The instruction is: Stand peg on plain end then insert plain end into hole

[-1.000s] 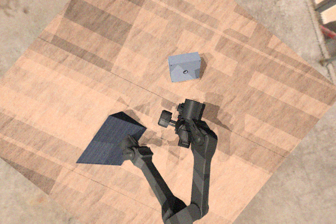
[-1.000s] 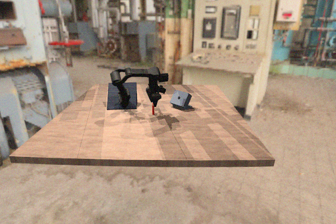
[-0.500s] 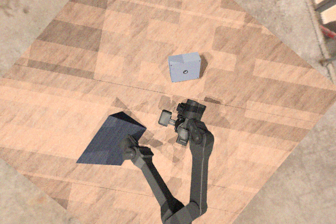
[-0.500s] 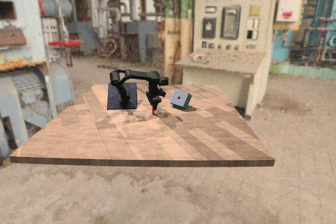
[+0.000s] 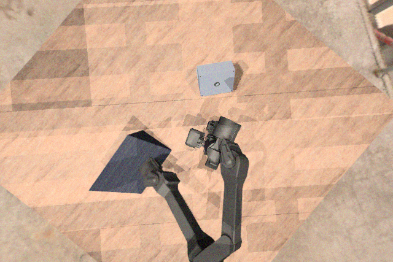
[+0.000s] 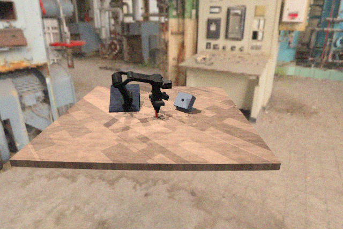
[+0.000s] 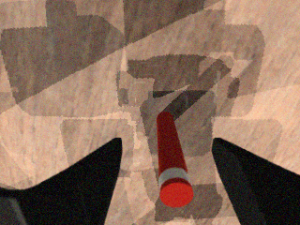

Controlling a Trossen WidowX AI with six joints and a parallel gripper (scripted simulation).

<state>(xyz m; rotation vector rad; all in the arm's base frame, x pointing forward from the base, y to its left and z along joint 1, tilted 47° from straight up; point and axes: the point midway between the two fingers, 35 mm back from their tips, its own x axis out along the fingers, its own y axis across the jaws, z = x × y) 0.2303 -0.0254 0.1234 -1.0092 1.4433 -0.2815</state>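
My gripper tip is now 190 mm short of the sloped grey-blue panel, 160 mm to the right of it and 20 mm below it. Also, from my gripper tip: red peg: 20 mm above.
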